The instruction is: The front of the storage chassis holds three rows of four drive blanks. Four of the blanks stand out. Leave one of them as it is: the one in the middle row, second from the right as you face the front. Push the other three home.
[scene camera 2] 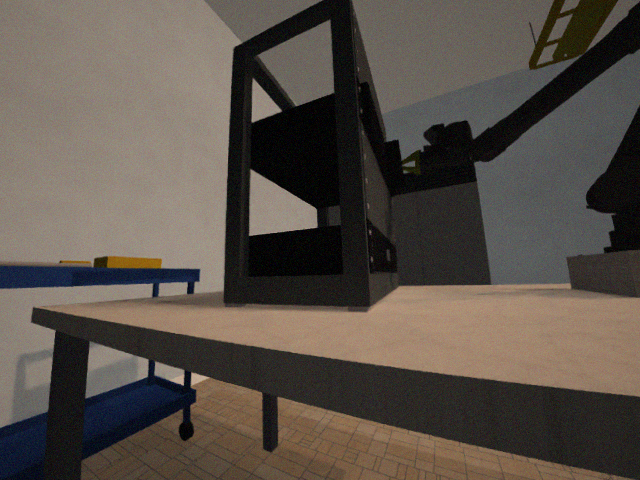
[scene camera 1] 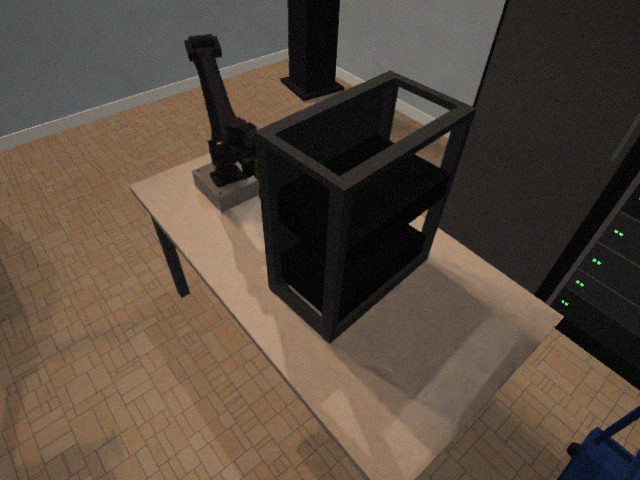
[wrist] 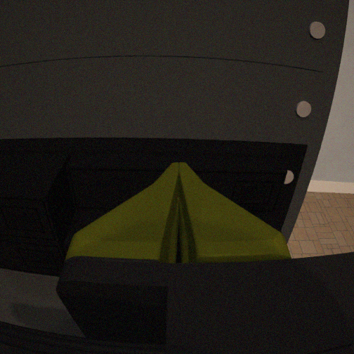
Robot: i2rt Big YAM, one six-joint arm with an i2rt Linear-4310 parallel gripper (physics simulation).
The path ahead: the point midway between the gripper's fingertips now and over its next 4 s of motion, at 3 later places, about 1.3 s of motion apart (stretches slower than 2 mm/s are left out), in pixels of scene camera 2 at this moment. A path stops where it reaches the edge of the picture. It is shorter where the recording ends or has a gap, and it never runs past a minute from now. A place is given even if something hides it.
My gripper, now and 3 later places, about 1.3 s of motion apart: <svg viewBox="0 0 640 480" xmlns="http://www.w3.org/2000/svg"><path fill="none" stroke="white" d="M396 166L404 176L397 179L399 166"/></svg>
